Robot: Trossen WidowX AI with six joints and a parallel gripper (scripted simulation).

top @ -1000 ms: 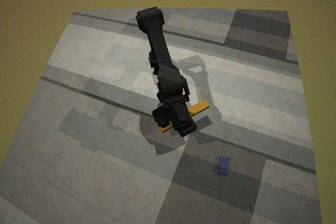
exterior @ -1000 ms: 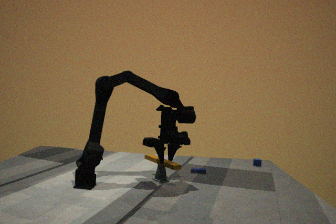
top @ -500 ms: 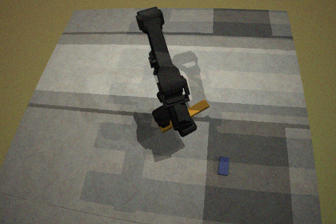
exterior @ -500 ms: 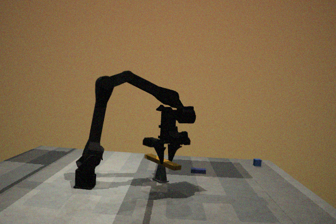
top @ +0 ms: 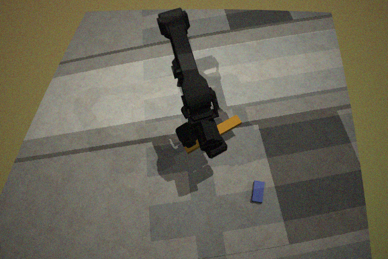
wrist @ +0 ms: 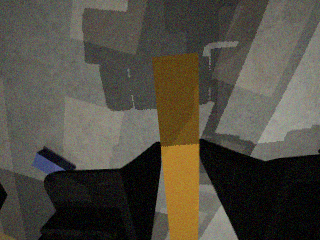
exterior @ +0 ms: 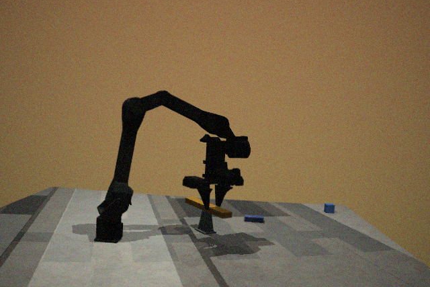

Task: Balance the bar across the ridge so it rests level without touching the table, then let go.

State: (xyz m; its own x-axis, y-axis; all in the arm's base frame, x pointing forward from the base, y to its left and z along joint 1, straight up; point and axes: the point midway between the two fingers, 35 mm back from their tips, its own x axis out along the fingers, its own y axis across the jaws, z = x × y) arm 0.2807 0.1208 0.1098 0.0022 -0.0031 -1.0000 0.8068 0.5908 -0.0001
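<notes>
My gripper tip is now 20 mm past the yellow bar and 20 mm to the right of it. Round my gripper tip: flat blue block (140 mm ahead, 190 mm to the left, 70 mm below); small blue cube (460 mm ahead, 380 mm to the left, 60 mm below).
</notes>
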